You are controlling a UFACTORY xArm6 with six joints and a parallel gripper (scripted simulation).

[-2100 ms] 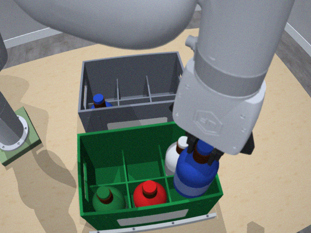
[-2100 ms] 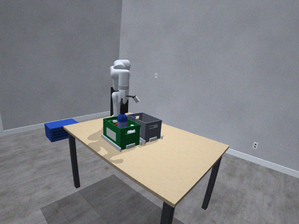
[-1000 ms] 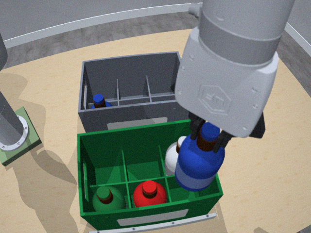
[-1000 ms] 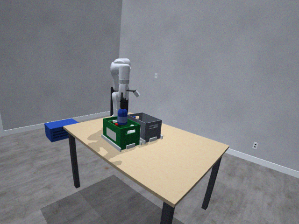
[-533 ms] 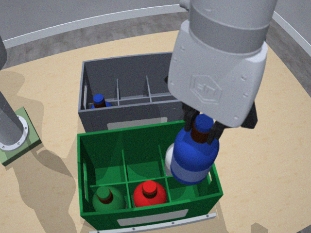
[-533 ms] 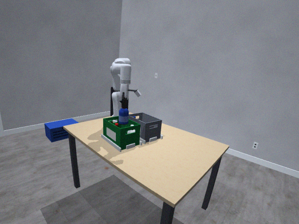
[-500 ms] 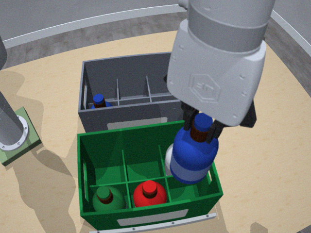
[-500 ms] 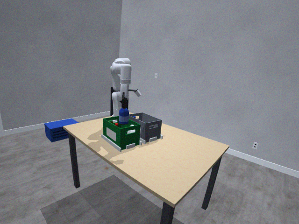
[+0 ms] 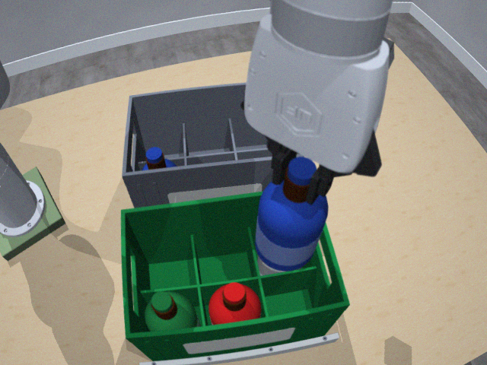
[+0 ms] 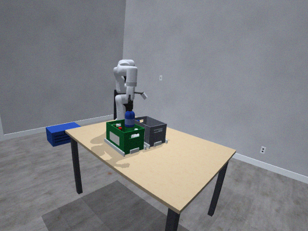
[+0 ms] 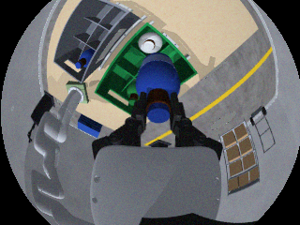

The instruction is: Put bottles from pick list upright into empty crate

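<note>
Now: the grey crate 30 mm behind my hand, 250 mm to the left of it and 250 mm below it. The rest, counted from my hand: red-label bottle (80 mm behind, 30 mm to the right, 250 mm below); green crate (70 mm behind, 10 mm to the left, 250 mm below); white-label bottle (20 mm ahead, 50 mm to the left, 250 mm below).
</note>
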